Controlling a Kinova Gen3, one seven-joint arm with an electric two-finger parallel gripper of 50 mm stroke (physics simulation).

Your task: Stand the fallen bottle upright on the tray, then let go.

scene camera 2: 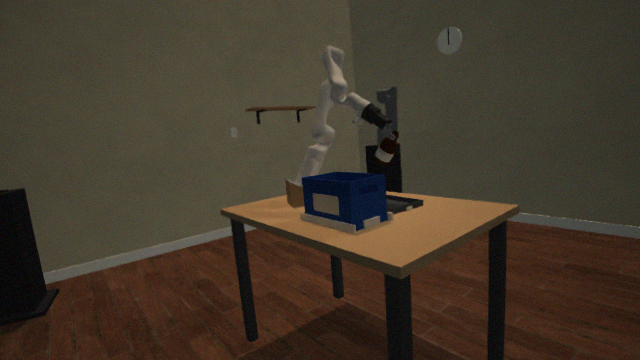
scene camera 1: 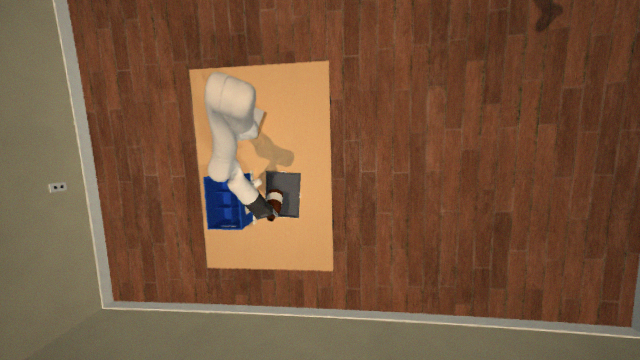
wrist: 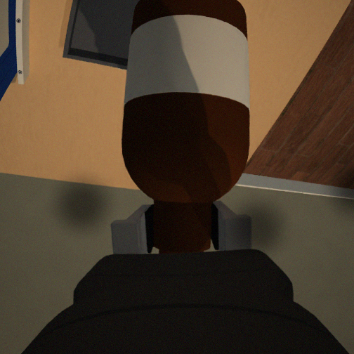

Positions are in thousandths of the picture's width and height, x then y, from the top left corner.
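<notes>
Gripper (wrist: 516,620) visible. Brown bottle (wrist: 524,371) too.
</notes>
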